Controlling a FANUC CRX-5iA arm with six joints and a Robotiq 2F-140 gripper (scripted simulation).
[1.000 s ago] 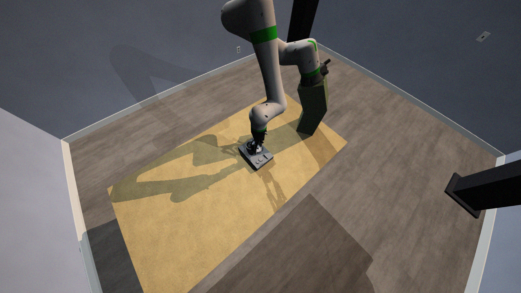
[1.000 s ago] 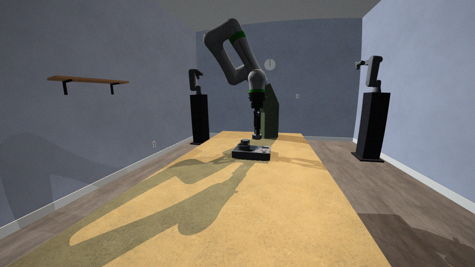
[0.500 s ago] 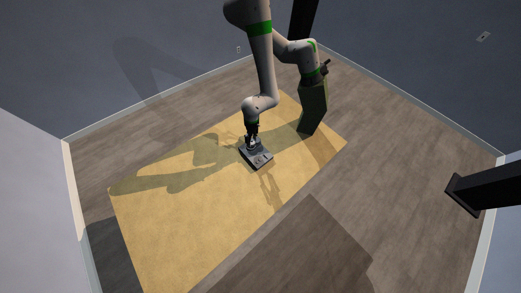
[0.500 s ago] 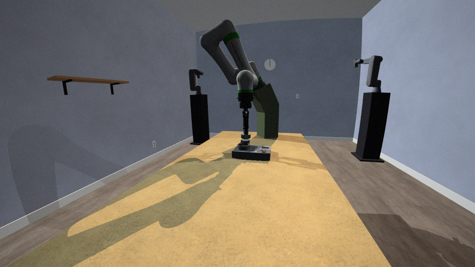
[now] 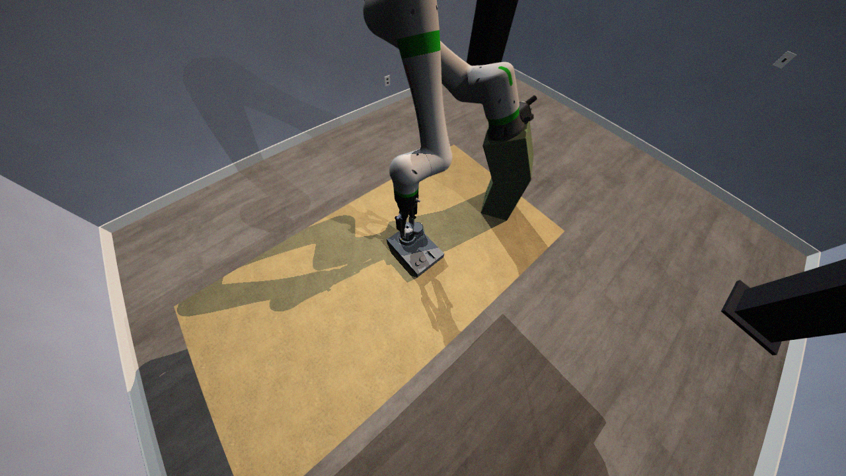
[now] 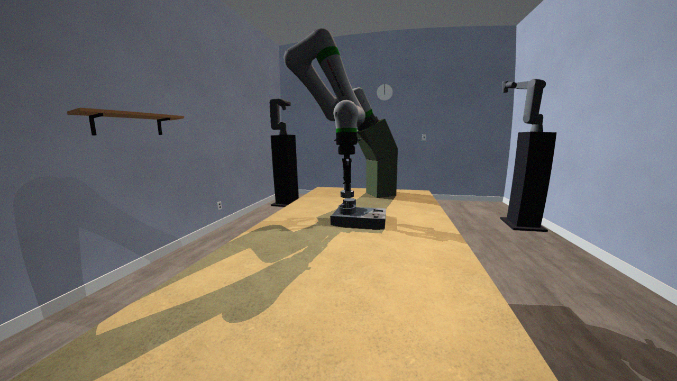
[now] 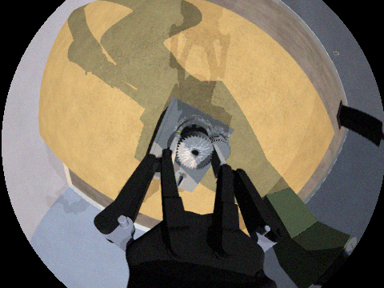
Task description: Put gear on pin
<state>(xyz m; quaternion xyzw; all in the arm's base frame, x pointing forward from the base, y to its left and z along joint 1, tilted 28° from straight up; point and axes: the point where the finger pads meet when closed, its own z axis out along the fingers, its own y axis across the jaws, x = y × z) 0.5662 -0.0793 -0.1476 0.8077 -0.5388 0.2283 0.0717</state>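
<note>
The light toothed gear is 20 mm below my hand. The rest, counted from my hand: peg (40 mm behind, 130 mm to the left, 100 mm below).
</note>
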